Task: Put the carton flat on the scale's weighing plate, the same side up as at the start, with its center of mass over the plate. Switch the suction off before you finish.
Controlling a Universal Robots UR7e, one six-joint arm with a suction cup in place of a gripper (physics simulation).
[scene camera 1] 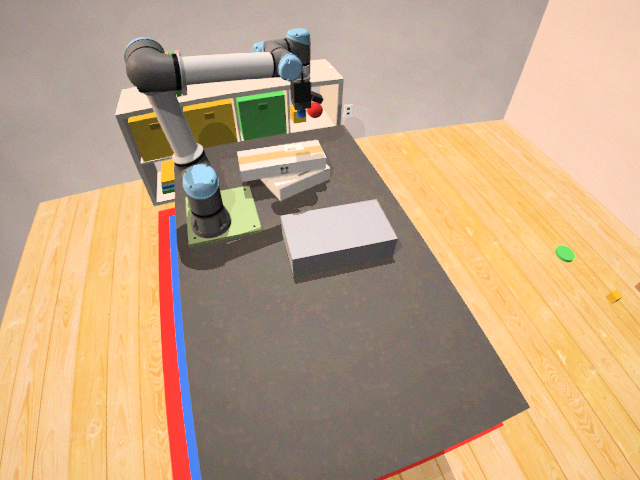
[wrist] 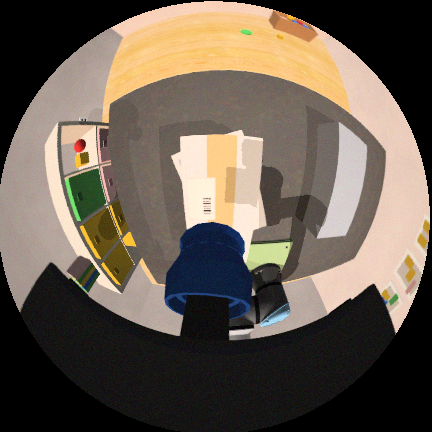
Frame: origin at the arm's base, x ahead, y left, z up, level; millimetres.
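Seen in the pictures: end effector, tool point: [scene camera 1: 301,115] [wrist: 211,250]; arm's base, origin of the base link: [scene camera 1: 211,223] [wrist: 264,274].
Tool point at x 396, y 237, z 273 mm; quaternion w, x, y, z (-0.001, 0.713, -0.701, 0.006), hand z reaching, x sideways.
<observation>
Pixels of each thing's top centre, then the offset from my tool point to it. Level surfaces: height alone.
- white carton, middle of its top: [wrist: 219,228] [scene camera 1: 280,154] dx -90, dy -12, dz -159 mm
- white scale, middle of its top: [wrist: 224,194] [scene camera 1: 294,164] dx -36, dy -18, dz -215 mm
- large grey box, middle of its top: [scene camera 1: 338,226] [wrist: 349,188] dx +47, dy -418, dz -197 mm
- dark table, its level: dz -296 mm
The white carton [scene camera 1: 281,161] [wrist: 220,165] with an orange tape strip lies on top of the white scale [scene camera 1: 303,184] and looks level. Two up arrows show on its long side. The scale sits at an angle under it, and part of it sticks out toward the camera in the scene view. The carton's left end reaches past the scale; its weighing plate is mostly hidden. My suction cup [scene camera 1: 301,112] [wrist: 212,235] is off and hangs in the air above the carton, apart from it, holding nothing.
A large grey box [scene camera 1: 338,232] [wrist: 346,180] stands on the dark table [scene camera 1: 330,351] in front of the scale. The arm's green base plate [scene camera 1: 240,211] [wrist: 270,252] is to the left. A shelf unit [scene camera 1: 333,82] with coloured bins stands behind the table.
</observation>
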